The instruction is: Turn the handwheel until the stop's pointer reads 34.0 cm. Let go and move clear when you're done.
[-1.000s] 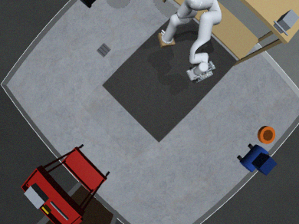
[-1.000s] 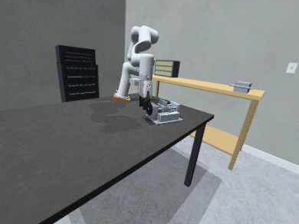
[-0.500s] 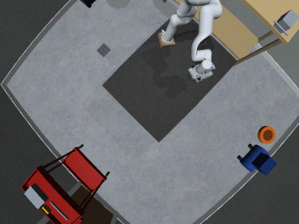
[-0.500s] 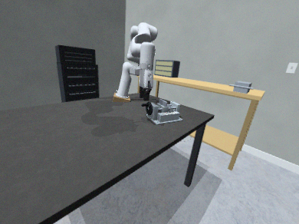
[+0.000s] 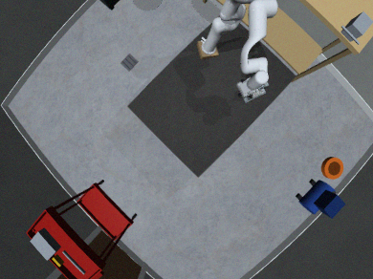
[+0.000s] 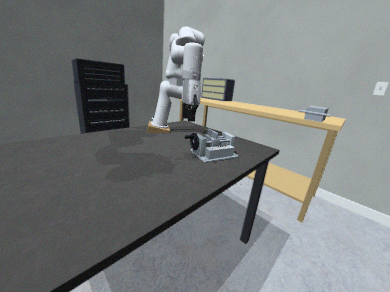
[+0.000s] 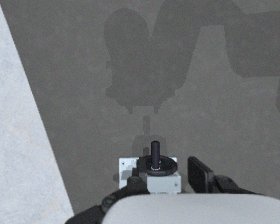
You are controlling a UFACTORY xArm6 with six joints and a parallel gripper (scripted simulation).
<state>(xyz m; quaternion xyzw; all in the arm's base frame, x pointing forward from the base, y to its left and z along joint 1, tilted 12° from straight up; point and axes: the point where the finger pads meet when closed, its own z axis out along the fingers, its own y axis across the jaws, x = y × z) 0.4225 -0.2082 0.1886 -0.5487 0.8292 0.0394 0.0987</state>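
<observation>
Right now the upright knob is 100 mm below my hand and 10 mm to the left of it. Round my hand: handwheel: 110 mm below, 20 mm to the left, 10 mm ahead; sliding stop: 130 mm to the left, 110 mm below, 60 mm ahead.
</observation>
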